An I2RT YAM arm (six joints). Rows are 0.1 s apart.
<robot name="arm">
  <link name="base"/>
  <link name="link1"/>
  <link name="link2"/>
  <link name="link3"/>
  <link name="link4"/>
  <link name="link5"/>
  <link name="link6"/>
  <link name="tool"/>
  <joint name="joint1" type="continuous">
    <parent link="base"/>
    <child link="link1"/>
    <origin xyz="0 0 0.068" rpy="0 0 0"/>
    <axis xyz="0 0 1"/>
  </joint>
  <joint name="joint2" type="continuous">
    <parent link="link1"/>
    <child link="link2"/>
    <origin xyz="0.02 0.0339 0.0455" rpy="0 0 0"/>
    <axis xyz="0 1 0"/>
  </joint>
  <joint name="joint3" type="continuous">
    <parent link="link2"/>
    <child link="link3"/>
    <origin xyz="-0.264 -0.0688 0" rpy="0 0 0"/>
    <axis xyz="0 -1 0"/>
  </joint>
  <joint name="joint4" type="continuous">
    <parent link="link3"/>
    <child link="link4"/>
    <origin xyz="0.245 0.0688 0.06" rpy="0 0 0"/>
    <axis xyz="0 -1 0"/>
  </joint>
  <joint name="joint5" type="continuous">
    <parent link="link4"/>
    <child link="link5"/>
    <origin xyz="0.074 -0.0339 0.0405" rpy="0 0 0"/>
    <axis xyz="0 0 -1"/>
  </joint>
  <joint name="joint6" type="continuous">
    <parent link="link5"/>
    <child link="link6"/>
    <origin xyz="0.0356 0 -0.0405" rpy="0 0 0"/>
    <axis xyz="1 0 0"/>
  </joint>
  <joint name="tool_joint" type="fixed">
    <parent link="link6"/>
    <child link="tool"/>
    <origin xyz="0 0 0" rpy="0 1.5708 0"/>
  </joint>
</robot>
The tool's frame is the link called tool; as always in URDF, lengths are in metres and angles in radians. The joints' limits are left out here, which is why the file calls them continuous.
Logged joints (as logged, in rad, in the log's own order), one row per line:
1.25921, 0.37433, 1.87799, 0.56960, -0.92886, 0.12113
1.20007, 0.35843, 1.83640, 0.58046, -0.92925, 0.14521
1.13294, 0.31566, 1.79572, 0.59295, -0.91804, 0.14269
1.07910, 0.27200, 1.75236, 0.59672, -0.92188, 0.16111
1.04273, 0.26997, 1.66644, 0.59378, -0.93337, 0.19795
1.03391, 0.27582, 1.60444, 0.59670, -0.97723, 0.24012
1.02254, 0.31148, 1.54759, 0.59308, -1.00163, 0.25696
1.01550, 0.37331, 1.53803, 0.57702, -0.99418, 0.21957
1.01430, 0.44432, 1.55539, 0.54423, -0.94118, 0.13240
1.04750, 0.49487, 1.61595, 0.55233, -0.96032, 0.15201
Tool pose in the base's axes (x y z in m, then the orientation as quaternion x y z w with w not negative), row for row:
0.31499, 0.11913, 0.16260, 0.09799, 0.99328, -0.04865, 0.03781
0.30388, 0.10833, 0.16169, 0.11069, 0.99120, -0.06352, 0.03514
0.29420, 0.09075, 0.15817, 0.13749, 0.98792, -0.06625, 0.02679
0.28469, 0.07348, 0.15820, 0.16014, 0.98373, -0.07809, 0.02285
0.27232, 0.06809, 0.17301, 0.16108, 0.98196, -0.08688, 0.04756
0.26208, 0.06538, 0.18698, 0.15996, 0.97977, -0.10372, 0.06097
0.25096, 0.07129, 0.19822, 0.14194, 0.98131, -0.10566, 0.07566
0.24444, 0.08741, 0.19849, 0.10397, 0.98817, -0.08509, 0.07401
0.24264, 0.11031, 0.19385, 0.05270, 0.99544, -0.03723, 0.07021
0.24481, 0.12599, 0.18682, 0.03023, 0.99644, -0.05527, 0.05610
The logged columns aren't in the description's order. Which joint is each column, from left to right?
Columns, left to right: joint3, joint1, joint2, joint6, joint4, joint5.
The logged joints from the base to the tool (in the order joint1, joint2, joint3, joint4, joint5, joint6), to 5 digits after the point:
0.37433, 1.87799, 1.25921, -0.92886, 0.12113, 0.56960
0.35843, 1.83640, 1.20007, -0.92925, 0.14521, 0.58046
0.31566, 1.79572, 1.13294, -0.91804, 0.14269, 0.59295
0.27200, 1.75236, 1.07910, -0.92188, 0.16111, 0.59672
0.26997, 1.66644, 1.04273, -0.93337, 0.19795, 0.59378
0.27582, 1.60444, 1.03391, -0.97723, 0.24012, 0.59670
0.31148, 1.54759, 1.02254, -1.00163, 0.25696, 0.59308
0.37331, 1.53803, 1.01550, -0.99418, 0.21957, 0.57702
0.44432, 1.55539, 1.01430, -0.94118, 0.13240, 0.54423
0.49487, 1.61595, 1.04750, -0.96032, 0.15201, 0.55233

